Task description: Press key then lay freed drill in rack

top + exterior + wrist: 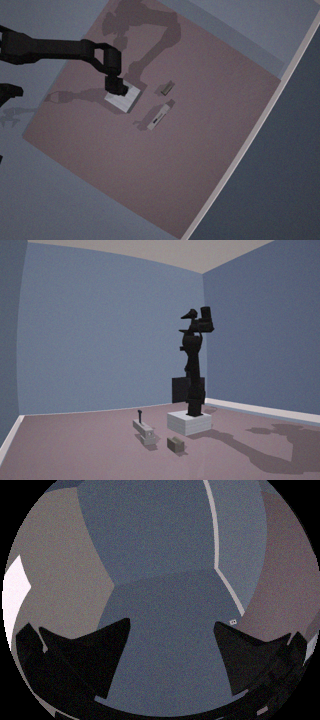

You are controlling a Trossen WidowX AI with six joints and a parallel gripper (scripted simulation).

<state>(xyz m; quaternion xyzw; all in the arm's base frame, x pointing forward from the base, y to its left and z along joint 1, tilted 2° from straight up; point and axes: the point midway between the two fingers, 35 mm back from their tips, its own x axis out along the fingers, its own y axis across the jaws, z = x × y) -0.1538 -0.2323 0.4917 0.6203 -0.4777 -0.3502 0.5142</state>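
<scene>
Right now my gripper tip is 480 mm above the dark key, 410 mm short of it and 160 mm to the right of it. Also, from my gripper tip: slotted rack: 550 mm below, 400 mm ahead, 370 mm to the left.
</scene>
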